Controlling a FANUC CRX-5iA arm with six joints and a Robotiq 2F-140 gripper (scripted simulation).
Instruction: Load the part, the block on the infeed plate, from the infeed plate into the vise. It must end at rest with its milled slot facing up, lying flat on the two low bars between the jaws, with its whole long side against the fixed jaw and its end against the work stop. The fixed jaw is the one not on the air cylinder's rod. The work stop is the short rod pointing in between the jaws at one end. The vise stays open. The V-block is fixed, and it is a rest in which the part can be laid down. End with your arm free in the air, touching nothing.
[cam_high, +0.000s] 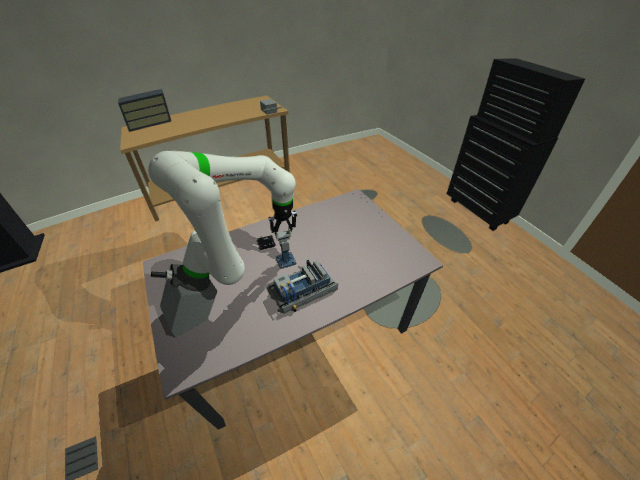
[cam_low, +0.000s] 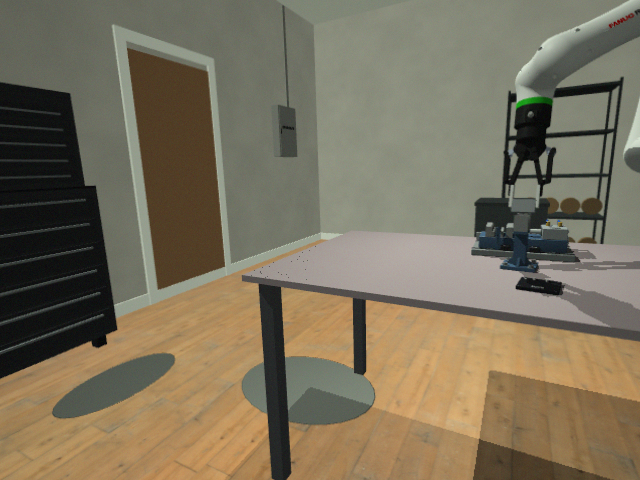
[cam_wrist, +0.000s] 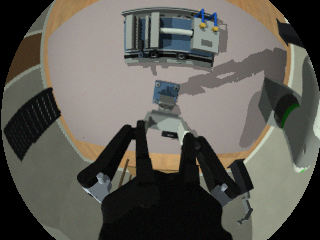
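Now: hand 3 cm above the part. The rest, counted from my hand: air cylinder (9 cm behind, 20 cm to the right, 13 cm below); then vise (1 cm ahead, 20 cm to the right, 17 cm below); then black infeed plate (5 cm behind, 19 cm to the left, 21 cm below).
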